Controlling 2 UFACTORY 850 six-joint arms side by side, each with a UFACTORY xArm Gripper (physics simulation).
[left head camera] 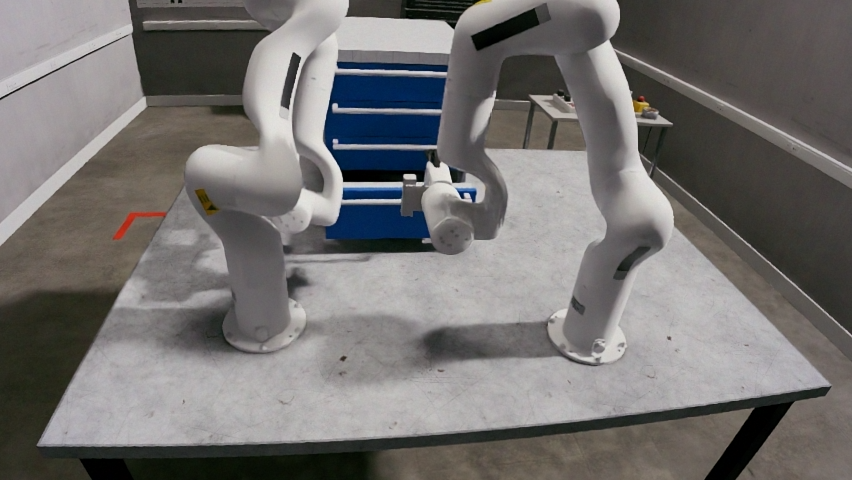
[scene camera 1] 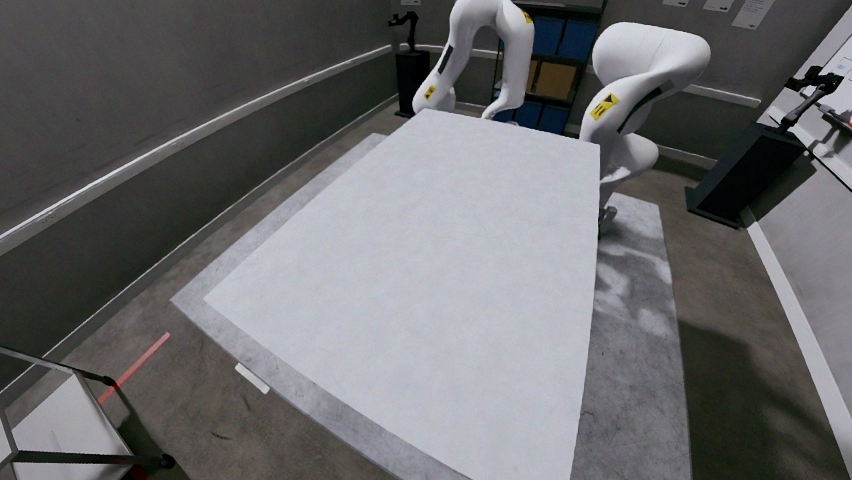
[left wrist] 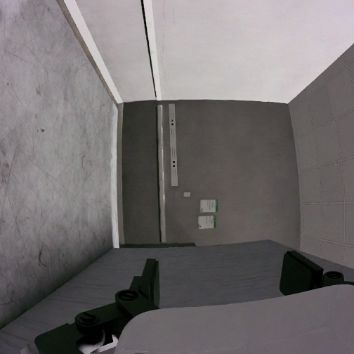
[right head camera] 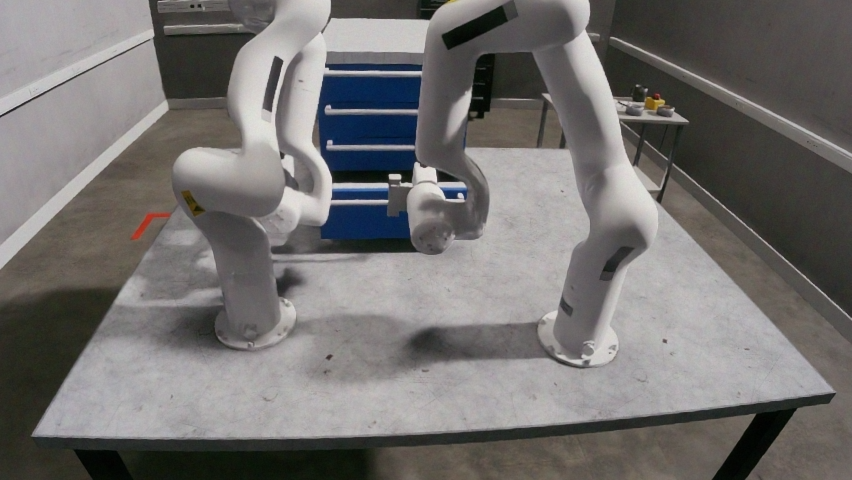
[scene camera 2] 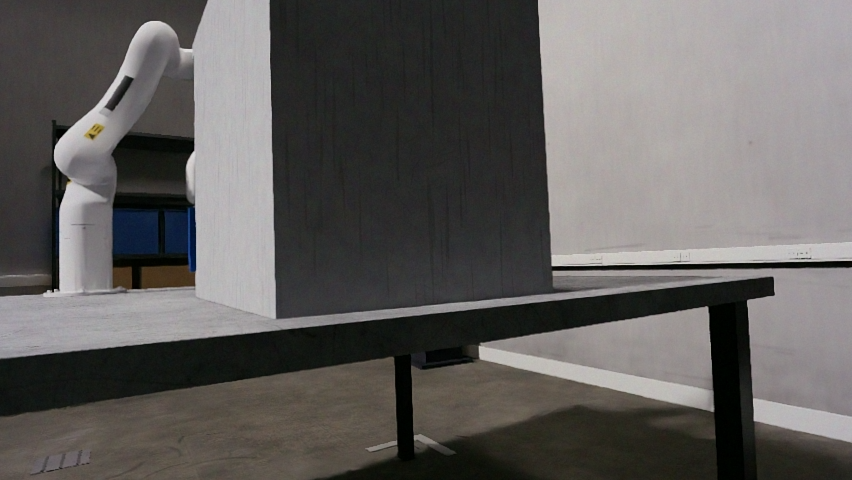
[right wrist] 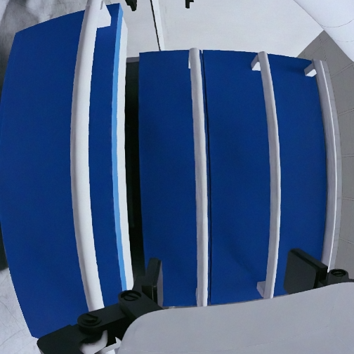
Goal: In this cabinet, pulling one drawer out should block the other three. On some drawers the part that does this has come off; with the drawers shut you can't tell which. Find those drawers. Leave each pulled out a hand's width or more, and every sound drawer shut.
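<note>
The cabinet (left head camera: pixel 387 35) (right head camera: pixel 375 35) (scene camera 1: pixel 417 268) (scene camera 2: pixel 411 149) has four blue drawers. The bottom drawer (left head camera: pixel 375 223) (right head camera: pixel 363 225) (scene camera 2: pixel 191 238) (right wrist: pixel 40 150) stands pulled out, a dark gap behind its front. The third drawer (left head camera: pixel 381 158) (right head camera: pixel 369 158) (right wrist: pixel 167 175), second drawer (left head camera: pixel 387 128) (right head camera: pixel 369 125) (right wrist: pixel 235 175) and top drawer (left head camera: pixel 387 89) (right head camera: pixel 369 89) (right wrist: pixel 300 175) look shut. My right gripper (right wrist: pixel 227 275) is open and empty, off the bottom handle (right wrist: pixel 80 150), facing the upper fronts. My left gripper (left wrist: pixel 223 277) is open and empty beside the cabinet's side. The drawers' insides are hidden.
The table (left head camera: pixel 447 411) (right head camera: pixel 447 411) (scene camera 2: pixel 89 321) carries both arm bases (left head camera: pixel 262 333) (left head camera: pixel 587 351). The right arm reaches across the cabinet's right part, and the left arm stands at its left edge. A small side table (left head camera: pixel 661 122) stands at the back right.
</note>
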